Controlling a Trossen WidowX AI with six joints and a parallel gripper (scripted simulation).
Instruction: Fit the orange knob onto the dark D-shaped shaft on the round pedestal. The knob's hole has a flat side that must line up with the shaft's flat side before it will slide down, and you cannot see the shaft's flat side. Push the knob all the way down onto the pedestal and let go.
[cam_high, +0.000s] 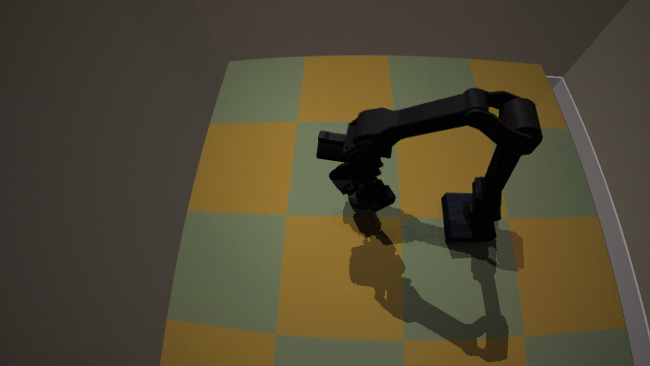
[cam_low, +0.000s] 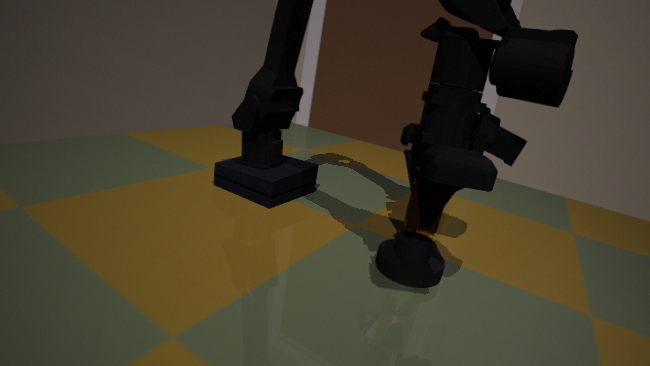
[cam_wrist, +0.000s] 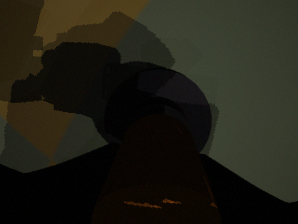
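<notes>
My gripper tip is now 2 cm below the orange knob. From my gripper tip the other things lie so: dark round pedestal 4 cm below.
</notes>
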